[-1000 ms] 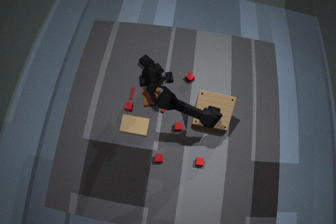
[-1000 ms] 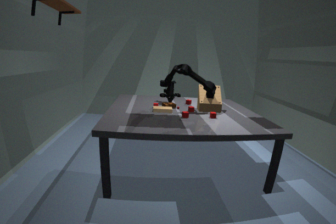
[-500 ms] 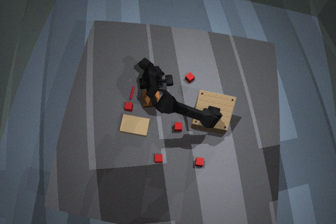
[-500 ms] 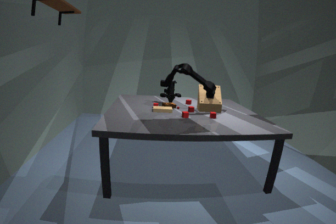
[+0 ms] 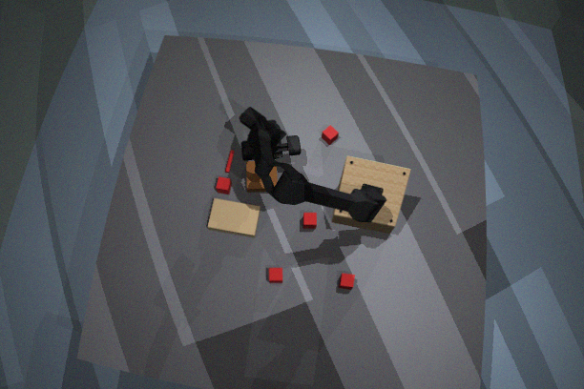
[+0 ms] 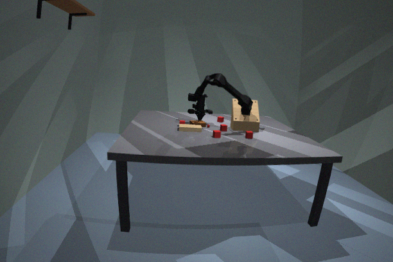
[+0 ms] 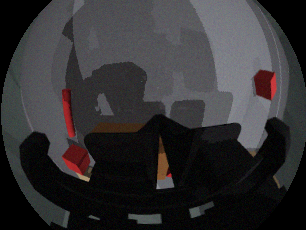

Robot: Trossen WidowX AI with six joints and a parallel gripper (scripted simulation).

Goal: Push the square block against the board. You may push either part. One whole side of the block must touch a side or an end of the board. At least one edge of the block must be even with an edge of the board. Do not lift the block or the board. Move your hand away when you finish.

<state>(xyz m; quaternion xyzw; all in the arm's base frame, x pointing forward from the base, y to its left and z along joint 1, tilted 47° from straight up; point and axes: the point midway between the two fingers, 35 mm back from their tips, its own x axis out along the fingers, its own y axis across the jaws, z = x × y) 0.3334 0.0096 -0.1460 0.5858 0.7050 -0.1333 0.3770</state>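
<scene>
Now: gripper tip 70 mm past the tiny red piece and 110 mm to the right of it. Round my gripper tip: thin red stick (130 mm ahead, 40 mm to the left); then light tan board (60 mm ahead, 230 mm to the left); then square block (10 mm ahead, 70 mm to the left).
</scene>
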